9 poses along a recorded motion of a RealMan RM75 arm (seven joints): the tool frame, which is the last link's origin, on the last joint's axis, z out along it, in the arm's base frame.
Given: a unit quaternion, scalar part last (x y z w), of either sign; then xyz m.
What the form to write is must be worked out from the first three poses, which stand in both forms.
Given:
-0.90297 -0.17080 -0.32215 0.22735 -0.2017 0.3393 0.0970
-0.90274 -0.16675 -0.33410 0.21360 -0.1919 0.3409 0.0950
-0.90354 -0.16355 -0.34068 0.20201 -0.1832 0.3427 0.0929
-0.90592 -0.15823 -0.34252 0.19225 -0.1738 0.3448 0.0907
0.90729 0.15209 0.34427 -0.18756 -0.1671 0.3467 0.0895
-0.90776 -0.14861 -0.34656 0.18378 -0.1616 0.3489 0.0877
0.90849 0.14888 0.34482 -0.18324 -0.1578 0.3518 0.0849
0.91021 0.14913 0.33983 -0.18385 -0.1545 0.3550 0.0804
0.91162 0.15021 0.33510 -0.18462 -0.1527 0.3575 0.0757
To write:
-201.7 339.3 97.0 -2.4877 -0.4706 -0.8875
-191.9 340.9 95.0 -2.5052 -0.4628 -0.9272
-183.2 342.7 92.9 -2.5230 -0.4567 -0.9513
-173.8 344.8 90.7 -2.5430 -0.4442 -0.9615
-167.1 346.7 89.5 -2.5533 -0.4280 -0.9688
-161.6 348.9 87.7 -2.5599 -0.4191 -0.9773
-157.8 351.8 84.9 -2.5627 -0.4200 -0.9727
-154.5 355.0 80.4 -2.5667 -0.4205 -0.9583
-152.7 357.5 75.7 -2.5696 -0.4234 -0.9445

